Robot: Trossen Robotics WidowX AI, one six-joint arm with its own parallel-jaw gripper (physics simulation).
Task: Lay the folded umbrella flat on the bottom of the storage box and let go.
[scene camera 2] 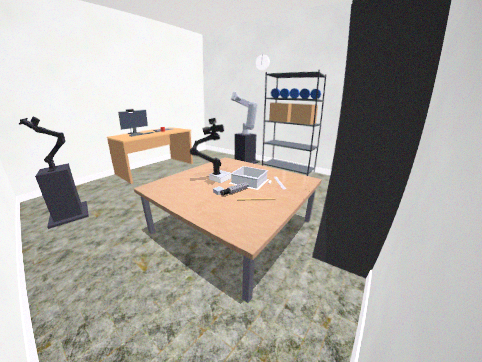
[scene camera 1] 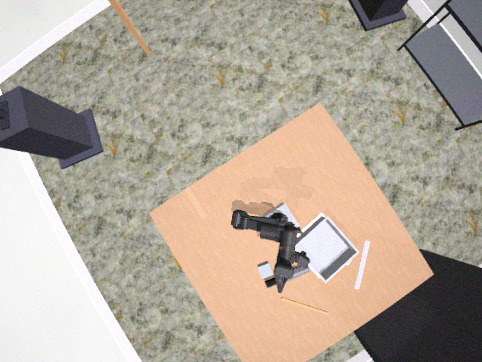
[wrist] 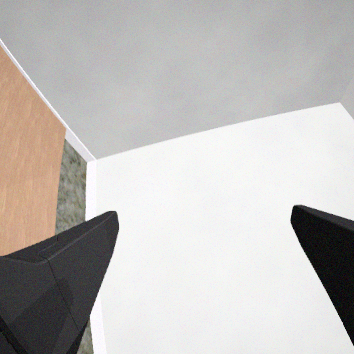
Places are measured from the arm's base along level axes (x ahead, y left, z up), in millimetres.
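Pixels of known places: gripper, fingertip midpoint: (scene camera 2: 214, 129) (scene camera 1: 280, 287) (wrist: 206, 217); arm's base at its link origin: (scene camera 2: 216, 173) (scene camera 1: 276, 219).
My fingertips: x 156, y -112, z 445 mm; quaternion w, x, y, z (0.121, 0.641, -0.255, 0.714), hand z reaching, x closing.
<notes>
For each thing: its top centre in the pictures, then the offset to it from my fingertips.
- folded umbrella at its top centre: (scene camera 1: 288, 278) (scene camera 2: 235, 185) dy +57, dx +186, dz -443 mm
- small pale blue block at its top centre: (scene camera 1: 265, 271) (scene camera 2: 218, 188) dy -55, dx +108, dz -466 mm
- white strip at its top centre: (scene camera 1: 362, 264) (scene camera 2: 279, 182) dy +509, dx +306, dz -500 mm
- thin yellow stick at its top centre: (scene camera 1: 305, 306) (scene camera 2: 256, 198) dy +90, dx +405, dz -490 mm
The folded umbrella (scene camera 1: 301, 273) (scene camera 2: 237, 189), grey with a black handle, lies on the table beside the storage box. In scene camera 1 the arm hides part of it. The light grey, open-topped storage box (scene camera 1: 339, 265) (scene camera 2: 245, 180) stands upright on the table; its pale bottom shows bare in scene camera 1. My gripper (scene camera 1: 281, 289) (scene camera 2: 213, 129) (wrist: 206, 217) is open and empty, raised high above the table and well apart from the umbrella. In the wrist view its two black fingers stand wide apart before a white wall; the umbrella and box do not show there.
A small pale blue block (scene camera 1: 265, 270) (scene camera 2: 218, 190) lies by the umbrella's handle. A white strip (scene camera 1: 362, 265) (scene camera 2: 280, 183) lies beyond the box. A thin yellow stick (scene camera 1: 304, 305) (scene camera 2: 256, 199) lies nearer the table's front edge.
</notes>
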